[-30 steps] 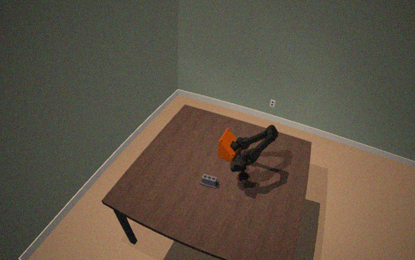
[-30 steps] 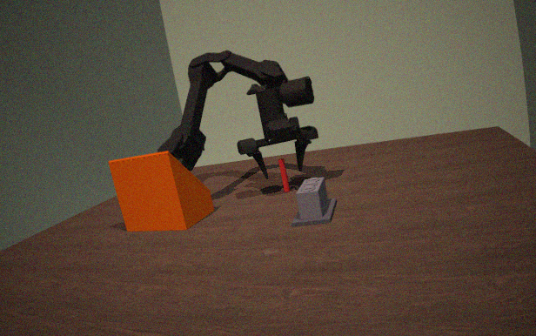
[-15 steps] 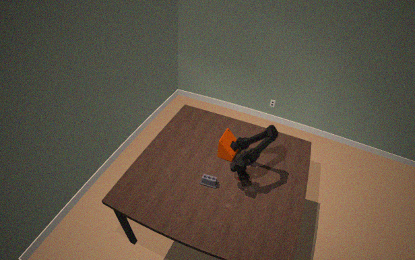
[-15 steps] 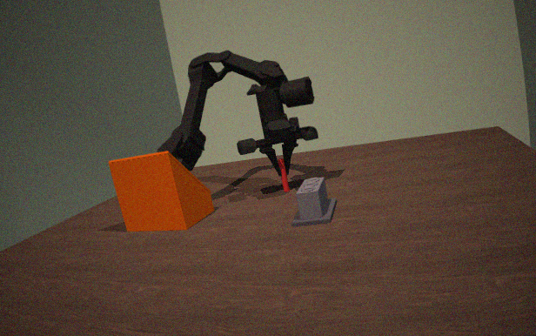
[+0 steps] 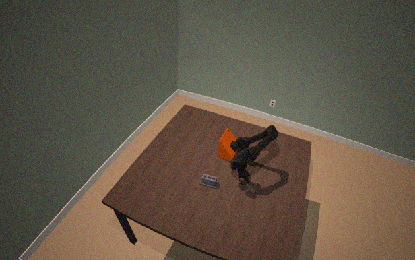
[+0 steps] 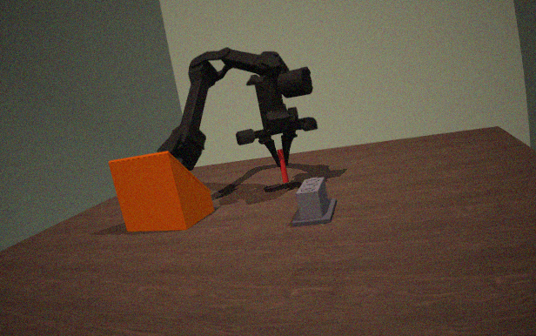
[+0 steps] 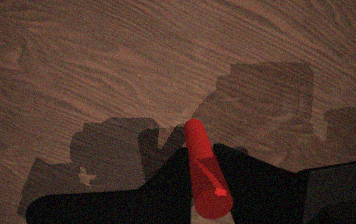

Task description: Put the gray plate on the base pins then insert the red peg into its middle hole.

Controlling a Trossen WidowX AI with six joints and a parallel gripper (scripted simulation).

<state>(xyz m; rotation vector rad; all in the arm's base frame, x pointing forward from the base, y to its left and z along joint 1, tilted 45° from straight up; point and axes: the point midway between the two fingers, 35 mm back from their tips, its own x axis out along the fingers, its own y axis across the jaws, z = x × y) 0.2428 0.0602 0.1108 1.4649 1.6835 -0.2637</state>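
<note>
The gray plate lies 11 cm ahead of my gripper tip, 18 cm to the right of it and 2 cm below it. The rest, counted from my gripper tip: red peg: right at my gripper tip.
</note>
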